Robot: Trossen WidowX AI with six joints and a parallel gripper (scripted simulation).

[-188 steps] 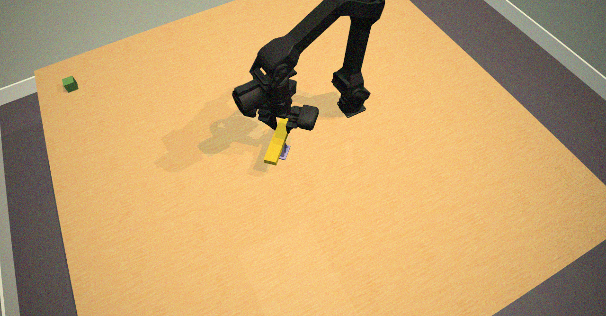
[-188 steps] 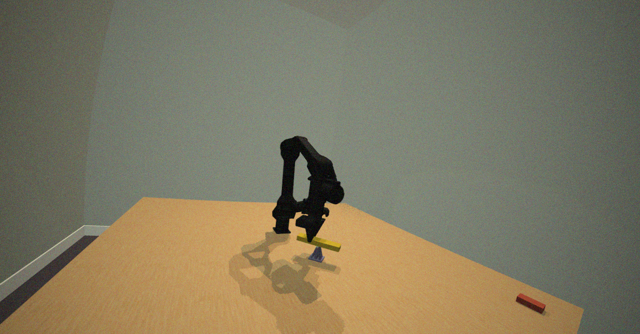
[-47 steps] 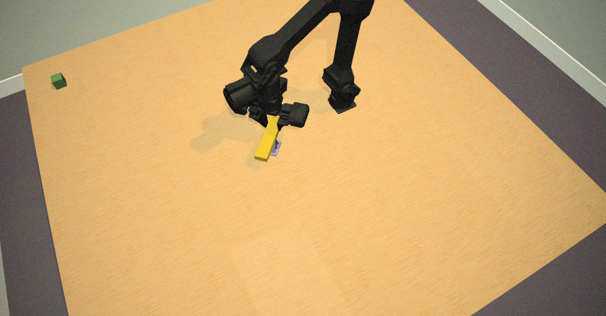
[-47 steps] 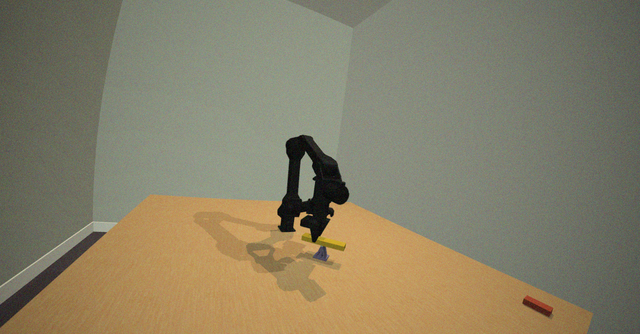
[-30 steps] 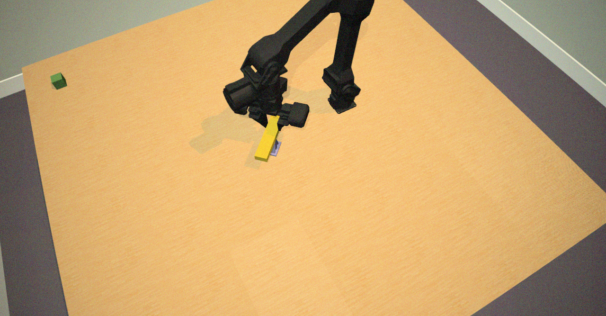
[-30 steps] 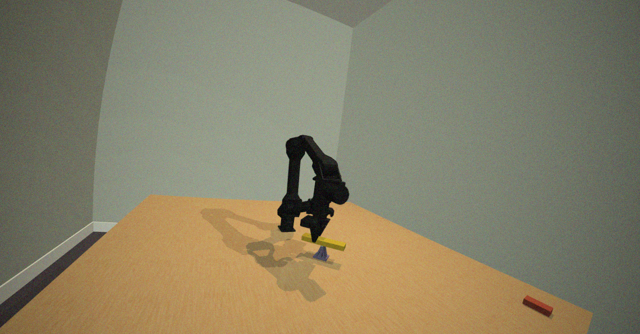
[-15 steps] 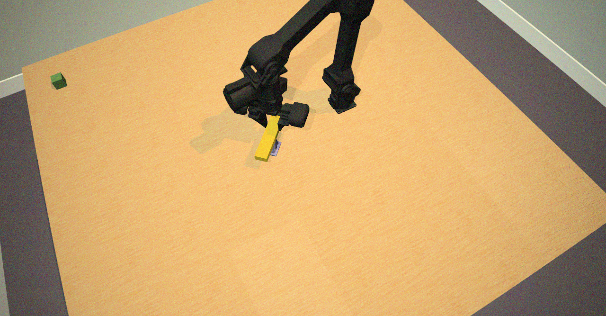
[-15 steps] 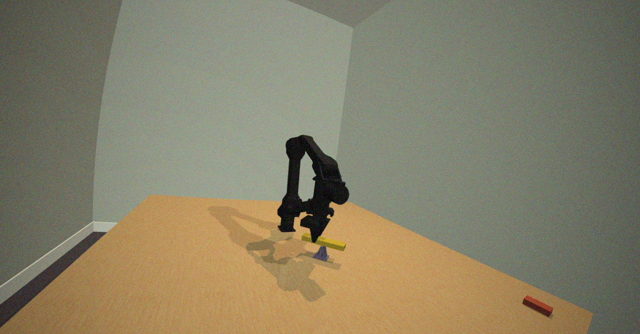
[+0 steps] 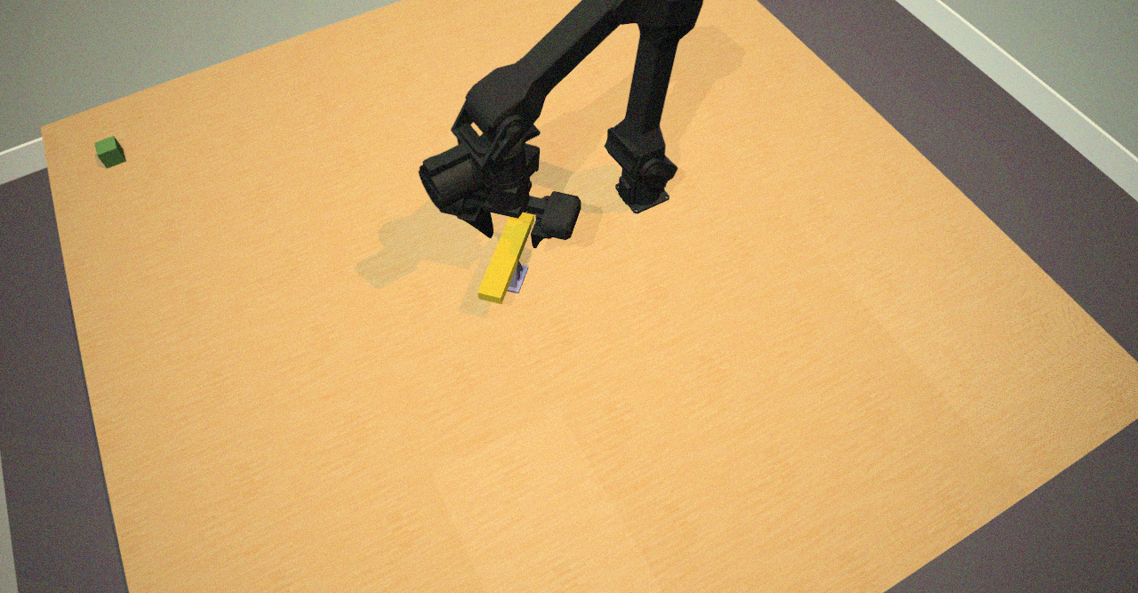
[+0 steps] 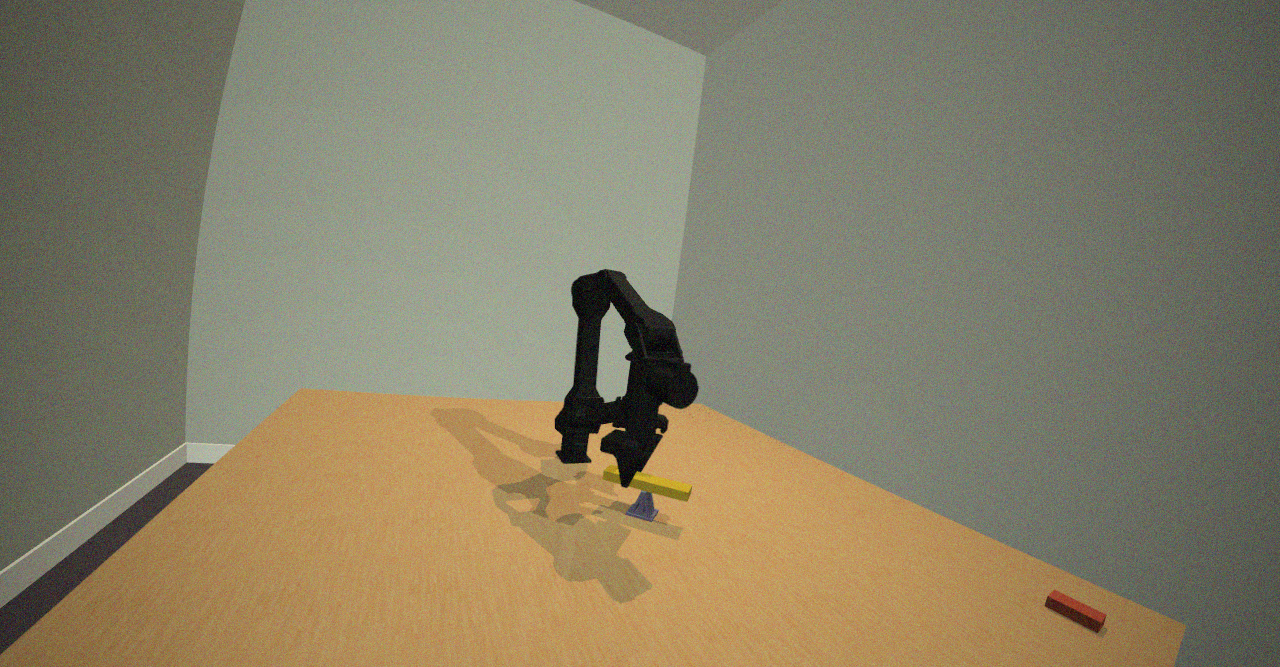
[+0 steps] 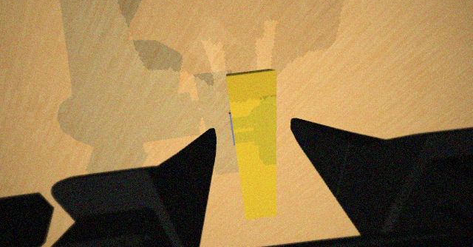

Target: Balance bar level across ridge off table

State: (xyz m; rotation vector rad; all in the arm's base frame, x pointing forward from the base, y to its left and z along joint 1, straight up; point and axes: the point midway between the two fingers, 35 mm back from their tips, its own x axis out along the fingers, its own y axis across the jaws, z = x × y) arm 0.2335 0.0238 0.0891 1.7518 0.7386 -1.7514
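The yellow bar is 2 cm ahead of my gripper tip and 2 cm to the left of it. Round my gripper tip: red block: 51 cm ahead, 48 cm to the left, 5 cm below; then green cube: 51 cm ahead, 52 cm to the right, 4 cm below.
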